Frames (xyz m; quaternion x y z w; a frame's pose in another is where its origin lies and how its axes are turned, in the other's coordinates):
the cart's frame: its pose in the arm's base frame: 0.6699 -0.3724 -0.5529 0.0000 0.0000 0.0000 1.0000
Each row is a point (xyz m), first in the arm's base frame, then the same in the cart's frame.
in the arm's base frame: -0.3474 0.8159 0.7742
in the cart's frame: -1.0173 1.1883 1.3271
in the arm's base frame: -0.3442 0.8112 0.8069
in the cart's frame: -1.0141 1.1836 1.3598
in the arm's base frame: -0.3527 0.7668 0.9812
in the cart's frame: -1.0226 1.1392 1.5341
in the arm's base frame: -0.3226 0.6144 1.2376
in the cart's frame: -0.9925 0.9868 1.7905
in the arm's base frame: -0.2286 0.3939 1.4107
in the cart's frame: -0.8985 0.7663 1.9636
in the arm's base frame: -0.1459 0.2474 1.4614
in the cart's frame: -0.8158 0.6198 2.0143
